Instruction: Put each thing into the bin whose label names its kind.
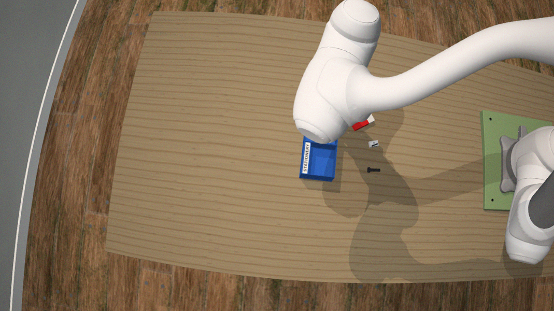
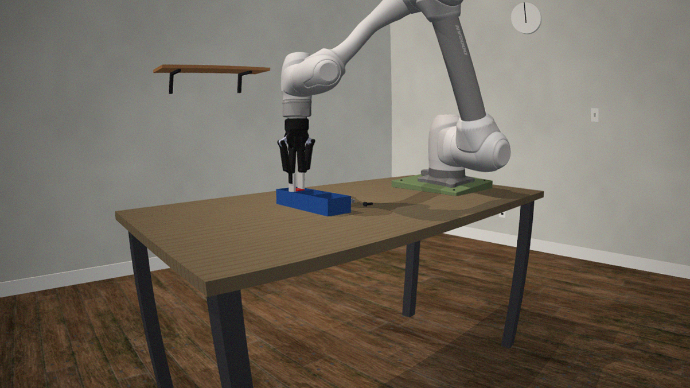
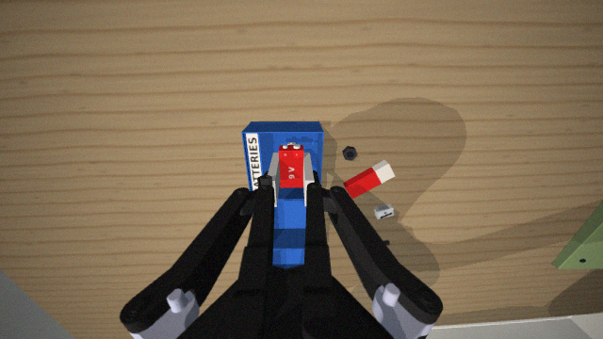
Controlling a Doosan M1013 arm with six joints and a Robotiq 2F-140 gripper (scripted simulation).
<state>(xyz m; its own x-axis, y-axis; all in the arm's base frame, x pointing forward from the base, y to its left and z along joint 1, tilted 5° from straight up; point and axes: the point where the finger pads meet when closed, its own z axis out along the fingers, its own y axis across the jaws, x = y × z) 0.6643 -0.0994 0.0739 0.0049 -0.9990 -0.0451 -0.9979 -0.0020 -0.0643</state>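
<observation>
Right now my hand is 50 mm above the green battery. The rest, counted from my hand: white eraser 110 mm behind, 30 mm to the left, 60 mm below; red 9V battery 10 mm to the right, 30 mm below; black nut 80 mm behind, 60 mm below.
</observation>
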